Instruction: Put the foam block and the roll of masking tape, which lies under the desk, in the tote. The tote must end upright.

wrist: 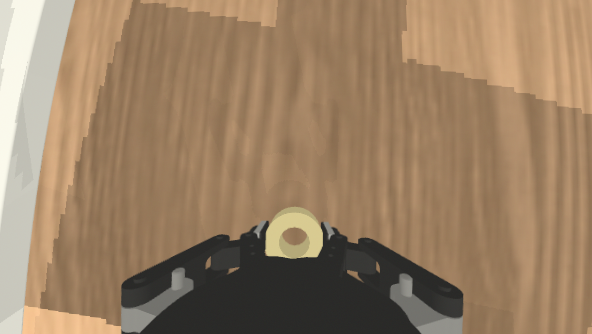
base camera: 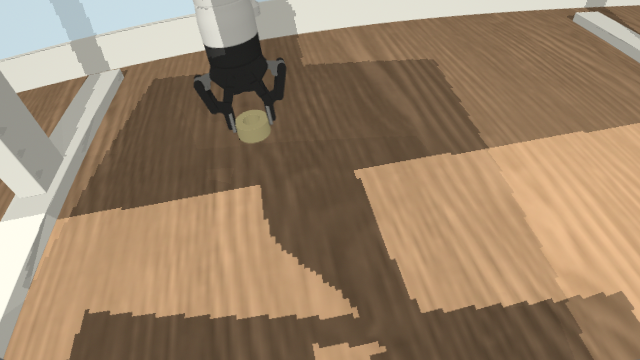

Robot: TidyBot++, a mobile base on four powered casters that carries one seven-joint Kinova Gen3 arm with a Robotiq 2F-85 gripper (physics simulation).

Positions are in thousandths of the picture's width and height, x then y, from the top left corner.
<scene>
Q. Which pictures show the roll of masking tape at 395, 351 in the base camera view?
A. The wrist view and the base camera view: all of them.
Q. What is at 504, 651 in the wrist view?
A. A roll of masking tape.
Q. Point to a white desk frame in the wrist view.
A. At 67, 118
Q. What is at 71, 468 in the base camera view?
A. A white desk frame.
</scene>
